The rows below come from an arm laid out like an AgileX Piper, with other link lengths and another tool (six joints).
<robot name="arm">
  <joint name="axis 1" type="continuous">
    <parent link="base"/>
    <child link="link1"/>
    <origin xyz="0 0 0.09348" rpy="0 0 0"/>
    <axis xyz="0 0 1"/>
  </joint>
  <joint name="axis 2" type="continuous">
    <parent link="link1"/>
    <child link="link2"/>
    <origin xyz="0 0 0" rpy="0 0 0"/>
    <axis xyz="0 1 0"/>
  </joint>
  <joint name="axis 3" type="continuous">
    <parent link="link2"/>
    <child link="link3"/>
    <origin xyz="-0.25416 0 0.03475" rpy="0 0 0"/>
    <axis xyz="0 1 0"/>
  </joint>
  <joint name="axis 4" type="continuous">
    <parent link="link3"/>
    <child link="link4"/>
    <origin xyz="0.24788 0 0.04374" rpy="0 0 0"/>
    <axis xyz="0.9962 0 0.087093"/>
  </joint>
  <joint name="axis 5" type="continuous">
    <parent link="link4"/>
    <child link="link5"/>
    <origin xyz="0 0 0" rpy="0 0 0"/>
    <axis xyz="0 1 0"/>
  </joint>
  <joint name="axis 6" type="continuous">
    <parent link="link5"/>
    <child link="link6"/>
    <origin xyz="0.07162 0 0.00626" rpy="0 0 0"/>
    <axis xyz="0.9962 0 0.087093"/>
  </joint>
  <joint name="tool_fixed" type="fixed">
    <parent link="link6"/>
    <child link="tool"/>
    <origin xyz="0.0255 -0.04 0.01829" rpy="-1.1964 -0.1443 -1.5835"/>
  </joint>
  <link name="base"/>
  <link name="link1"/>
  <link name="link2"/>
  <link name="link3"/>
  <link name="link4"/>
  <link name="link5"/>
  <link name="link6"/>
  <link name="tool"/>
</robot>
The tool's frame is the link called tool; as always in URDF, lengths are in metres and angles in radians. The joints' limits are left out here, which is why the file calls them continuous.
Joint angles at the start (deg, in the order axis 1, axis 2, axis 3, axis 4, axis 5, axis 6):
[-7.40, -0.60, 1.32, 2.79, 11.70, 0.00]
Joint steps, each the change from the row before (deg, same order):
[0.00, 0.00, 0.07, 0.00, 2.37, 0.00]
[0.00, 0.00, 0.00, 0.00, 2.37, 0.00]
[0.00, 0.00, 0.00, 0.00, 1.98, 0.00]
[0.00, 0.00, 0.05, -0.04, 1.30, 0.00]
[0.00, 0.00, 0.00, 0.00, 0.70, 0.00]
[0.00, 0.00, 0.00, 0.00, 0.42, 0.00]
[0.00, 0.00, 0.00, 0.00, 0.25, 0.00]
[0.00, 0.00, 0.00, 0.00, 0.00, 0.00]
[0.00, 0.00, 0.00, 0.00, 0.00, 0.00]
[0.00, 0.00, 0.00, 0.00, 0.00, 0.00]
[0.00, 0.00, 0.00, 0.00, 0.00, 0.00]
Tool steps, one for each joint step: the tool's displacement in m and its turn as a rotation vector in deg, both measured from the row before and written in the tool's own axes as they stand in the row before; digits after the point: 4 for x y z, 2 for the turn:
[-0.0006, 0.0045, -0.0006, -2.41, -0.33, 0.10]
[-0.0006, 0.0041, -0.0006, -2.35, -0.33, 0.10]
[-0.0005, 0.0034, -0.0005, -1.96, -0.27, 0.08]
[-0.0003, 0.0025, -0.0003, -1.34, -0.18, 0.02]
[-0.0002, 0.0012, -0.0002, -0.69, -0.10, 0.03]
[-0.0001, 0.0007, -0.0001, -0.42, -0.06, 0.02]
[-0.0001, 0.0004, -0.0001, -0.25, -0.03, 0.01]
[0.0000, 0.0000, 0.0000, 0.00, 0.00, 0.00]
[0.0000, 0.0000, 0.0000, 0.00, 0.00, 0.00]
[0.0000, 0.0000, 0.0000, 0.00, 0.00, 0.00]
[0.0000, 0.0000, 0.0000, 0.00, 0.00, 0.00]

